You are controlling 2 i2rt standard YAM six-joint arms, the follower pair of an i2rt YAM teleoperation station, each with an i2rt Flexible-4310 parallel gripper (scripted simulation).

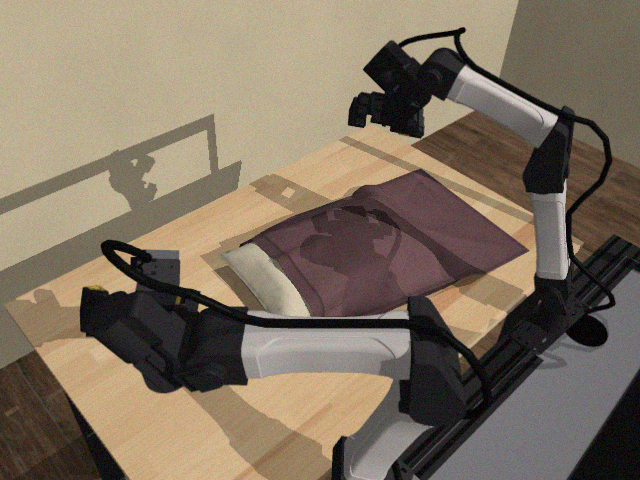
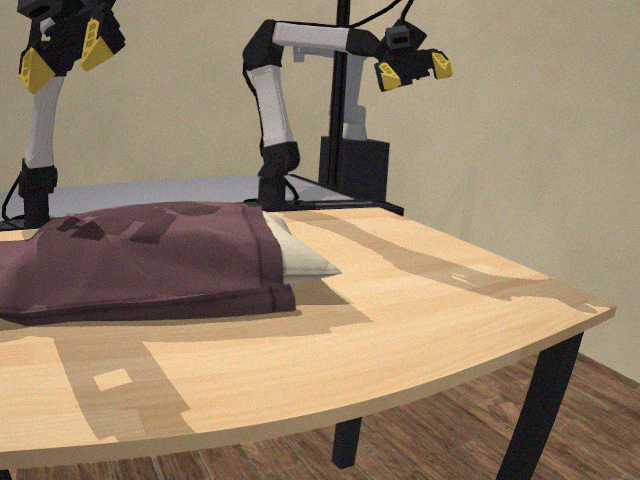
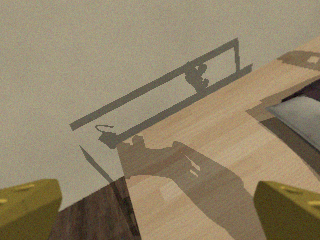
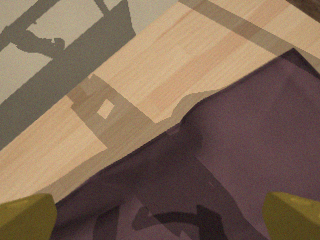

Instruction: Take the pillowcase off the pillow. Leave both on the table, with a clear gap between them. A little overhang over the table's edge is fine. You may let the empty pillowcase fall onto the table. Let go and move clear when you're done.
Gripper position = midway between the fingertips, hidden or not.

In view: the left gripper (image 2: 423, 76), the right gripper (image 2: 55, 80), a cream pillow (image 1: 263, 276) and a pillowcase (image 2: 178, 260).
The cream pillow also shows in image 2 (image 2: 301, 263). The pillowcase also shows in image 1 (image 1: 365, 254) and in image 4 (image 4: 215, 167). The left gripper also shows in image 3 (image 3: 158, 189).
